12 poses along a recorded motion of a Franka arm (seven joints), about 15 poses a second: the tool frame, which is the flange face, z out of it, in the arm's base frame.
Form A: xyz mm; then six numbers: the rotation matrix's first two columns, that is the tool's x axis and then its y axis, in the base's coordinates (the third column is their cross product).
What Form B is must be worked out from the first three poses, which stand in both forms.
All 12 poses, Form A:
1: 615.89 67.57 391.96 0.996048 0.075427 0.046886 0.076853 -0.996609 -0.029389
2: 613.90 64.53 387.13 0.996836 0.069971 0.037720 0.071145 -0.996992 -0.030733
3: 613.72 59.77 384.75 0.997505 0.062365 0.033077 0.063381 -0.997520 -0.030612
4: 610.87 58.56 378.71 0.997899 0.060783 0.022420 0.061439 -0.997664 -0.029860
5: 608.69 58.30 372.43 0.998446 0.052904 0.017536 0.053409 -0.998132 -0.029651
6: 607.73 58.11 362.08 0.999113 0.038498 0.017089 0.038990 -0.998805 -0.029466
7: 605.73 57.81 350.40 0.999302 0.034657 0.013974 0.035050 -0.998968 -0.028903
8: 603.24 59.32 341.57 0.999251 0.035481 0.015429 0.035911 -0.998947 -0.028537
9: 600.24 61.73 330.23 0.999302 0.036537 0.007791 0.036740 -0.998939 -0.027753
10: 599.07 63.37 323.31 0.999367 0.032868 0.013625 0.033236 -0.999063 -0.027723
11: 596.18 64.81 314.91 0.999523 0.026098 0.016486 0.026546 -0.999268 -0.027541
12: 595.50 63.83 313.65 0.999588 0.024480 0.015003 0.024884 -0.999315 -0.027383
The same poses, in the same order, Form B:
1: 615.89 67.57 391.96 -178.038 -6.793 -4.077
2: 613.90 64.53 387.13 -178.022 -6.292 -3.263
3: 613.72 59.77 384.75 -178.076 -5.606 -2.861
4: 610.87 58.56 378.71 -178.157 -5.451 -1.916
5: 608.69 58.30 372.43 -178.205 -4.741 -1.493
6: 607.73 58.11 362.08 -178.253 -3.455 -1.473
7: 605.73 57.81 350.40 -178.299 -3.109 -1.201
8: 603.24 59.32 341.57 -178.316 -3.184 -1.331
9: 600.24 61.73 330.23 -178.371 -3.269 -0.650
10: 599.07 63.37 323.31 -178.370 -2.949 -1.175
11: 596.18 64.81 314.91 -178.388 -2.349 -1.438
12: 595.50 63.83 313.65 -178.402 -2.203 -1.308
